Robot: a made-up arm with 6 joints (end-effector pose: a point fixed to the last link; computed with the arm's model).
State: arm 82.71 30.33 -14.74 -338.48 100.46 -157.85
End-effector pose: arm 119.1 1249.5 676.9 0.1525 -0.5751 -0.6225 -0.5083
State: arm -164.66 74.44 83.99 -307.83 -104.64 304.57
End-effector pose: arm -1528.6 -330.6 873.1 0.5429 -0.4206 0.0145 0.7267
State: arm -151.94 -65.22 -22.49 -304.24 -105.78 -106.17
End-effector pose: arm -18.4 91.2 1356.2 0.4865 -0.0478 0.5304 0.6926
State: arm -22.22 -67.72 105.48 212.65 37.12 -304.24
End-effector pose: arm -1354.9 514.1 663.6 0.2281 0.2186 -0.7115 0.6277
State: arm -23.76 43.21 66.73 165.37 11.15 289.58
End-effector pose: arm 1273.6 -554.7 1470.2 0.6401 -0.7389 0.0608 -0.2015
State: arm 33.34 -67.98 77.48 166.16 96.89 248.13
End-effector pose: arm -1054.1 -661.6 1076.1 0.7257 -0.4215 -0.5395 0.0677
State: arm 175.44 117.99 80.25 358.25 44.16 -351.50
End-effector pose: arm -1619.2 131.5 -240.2 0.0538 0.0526 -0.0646 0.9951
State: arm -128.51 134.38 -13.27 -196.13 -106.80 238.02
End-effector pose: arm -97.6 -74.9 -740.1 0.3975 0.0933 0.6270 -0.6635
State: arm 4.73 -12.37 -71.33 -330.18 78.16 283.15
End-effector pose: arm 649.2 108.4 540.1 0.7923 0.5171 0.0440 0.3208
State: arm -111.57 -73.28 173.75 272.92 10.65 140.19
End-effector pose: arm 250.7 690.3 -305.2 0.5272 0.4530 0.6910 -0.1987
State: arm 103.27 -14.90 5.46 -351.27 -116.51 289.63
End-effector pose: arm -130.1 618.1 1464.5 0.7285 -0.2193 0.6341 0.1383
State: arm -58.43 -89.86 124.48 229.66 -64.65 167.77
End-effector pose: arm -537.1 1021.5 -277.6 0.7547 0.4666 0.4601 -0.0322
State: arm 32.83 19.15 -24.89 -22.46 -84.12 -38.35
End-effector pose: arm 830.9 586.8 578.5 0.3949 0.0592 0.9089 -0.1200
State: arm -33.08 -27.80 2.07 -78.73 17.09 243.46
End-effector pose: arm 400.6 -299.5 1685.6 0.0713 -0.8669 0.3638 -0.3332
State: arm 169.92 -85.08 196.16 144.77 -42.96 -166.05
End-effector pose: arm 155.4 17.1 -349.1 0.3066 -0.3185 0.0644 0.8947
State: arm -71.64 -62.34 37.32 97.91 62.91 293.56
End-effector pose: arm -166.3 814.7 1582.0 0.4772 -0.8353 -0.2274 -0.1511
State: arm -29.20 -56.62 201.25 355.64 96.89 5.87
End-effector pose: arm -297.0 156.3 -40.5 0.9556 -0.0436 0.0605 -0.2852
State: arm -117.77 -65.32 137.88 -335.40 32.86 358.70
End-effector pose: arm 609.1 1102.4 129.4 0.4105 0.7523 0.4271 -0.2883
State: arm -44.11 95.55 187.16 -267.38 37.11 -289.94
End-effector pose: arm 482.3 -373.5 1262.5 0.3512 0.7670 0.0344 0.5359
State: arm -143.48 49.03 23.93 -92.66 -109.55 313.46
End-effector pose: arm -1101.7 -947.0 736.2 0.1954 0.9253 -0.3236 0.0298
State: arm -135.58 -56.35 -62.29 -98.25 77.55 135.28
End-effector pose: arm -358.7 -200.0 907.0 0.2316 -0.1918 -0.3767 0.8762
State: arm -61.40 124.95 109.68 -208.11 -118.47 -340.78
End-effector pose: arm 684.4 -1352.2 92.4 0.3693 0.3473 -0.6099 0.6091
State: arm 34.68 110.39 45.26 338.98 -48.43 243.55
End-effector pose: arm 1023.5 744.7 -582.5 0.3369 0.4055 0.5568 -0.6420
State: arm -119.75 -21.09 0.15 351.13 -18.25 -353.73
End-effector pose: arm -330.7 -589.6 1568.3 0.5228 -0.0146 -0.0295 -0.8518
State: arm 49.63 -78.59 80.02 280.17 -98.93 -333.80
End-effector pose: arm -976.4 -980.4 695.0 0.3373 -0.2885 -0.6678 0.5975
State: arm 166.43 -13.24 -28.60 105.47 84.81 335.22
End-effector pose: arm -809.7 84.8 1050.5 0.5951 -0.1582 0.4136 -0.6706
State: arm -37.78 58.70 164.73 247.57 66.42 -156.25
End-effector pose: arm 207.2 -280.6 1580.8 0.5223 -0.2384 -0.0890 -0.8139
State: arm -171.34 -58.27 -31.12 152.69 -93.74 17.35
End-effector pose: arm -120.4 33.5 1429.4 0.8045 -0.2169 -0.5215 0.1840
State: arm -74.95 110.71 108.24 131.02 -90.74 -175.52
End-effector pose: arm 336.9 -1578.5 410.0 0.3286 -0.1725 -0.6508 -0.6624
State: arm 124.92 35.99 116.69 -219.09 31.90 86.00
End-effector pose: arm -338.4 419.5 1923.8 0.2129 -0.4037 -0.6401 -0.6180
